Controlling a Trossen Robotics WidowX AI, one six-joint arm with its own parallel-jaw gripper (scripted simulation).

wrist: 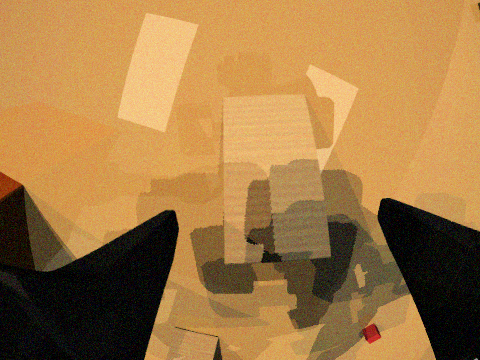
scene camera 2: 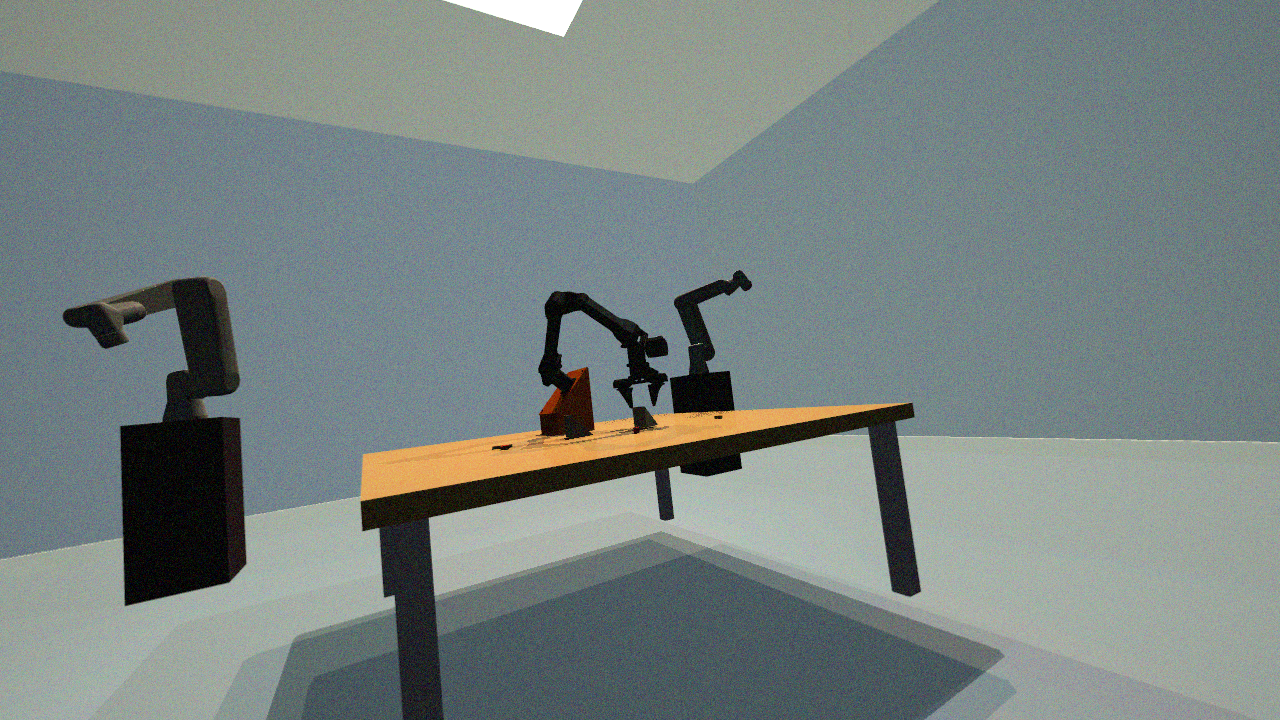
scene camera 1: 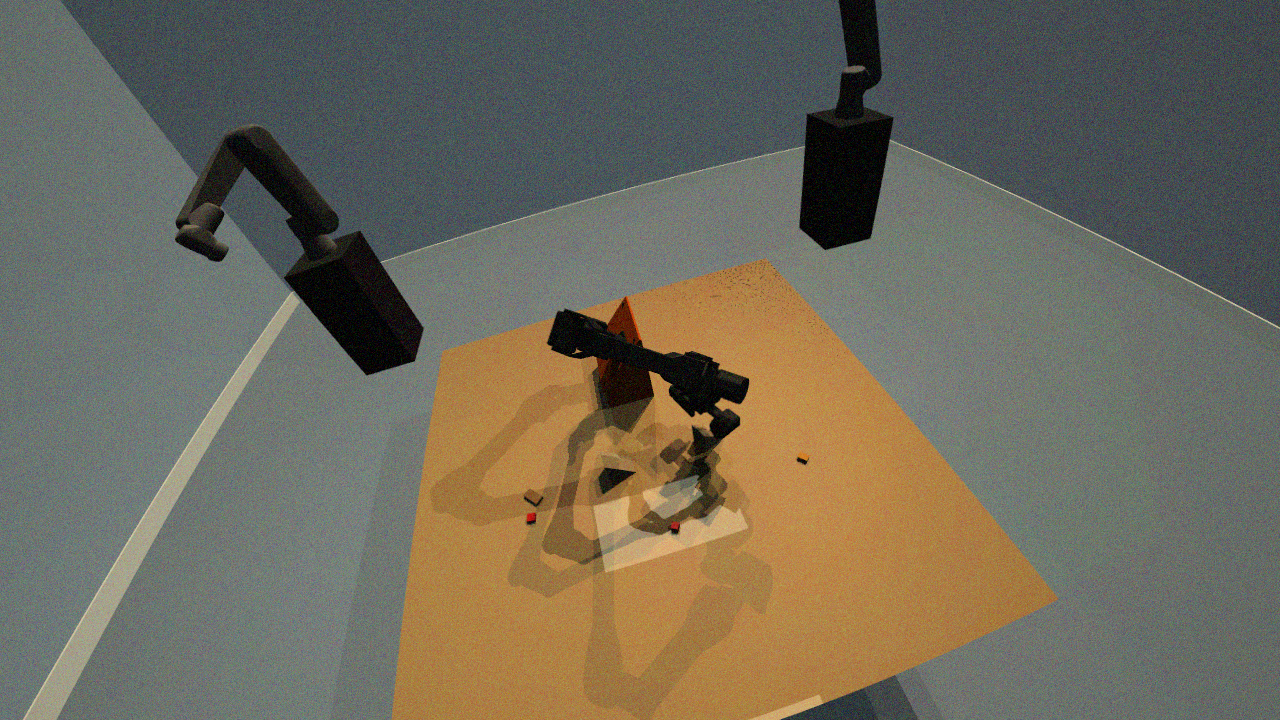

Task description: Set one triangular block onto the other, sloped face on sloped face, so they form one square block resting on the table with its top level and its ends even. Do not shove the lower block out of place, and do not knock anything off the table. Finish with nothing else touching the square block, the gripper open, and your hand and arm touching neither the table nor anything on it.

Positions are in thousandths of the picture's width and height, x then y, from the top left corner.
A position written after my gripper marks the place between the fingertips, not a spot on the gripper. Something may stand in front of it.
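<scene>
My gripper (scene camera 1: 551, 592) (scene camera 2: 502, 566) (wrist: 589, 599): open, holding nothing. Triangular block (wrist: 572, 585) also there.
</scene>
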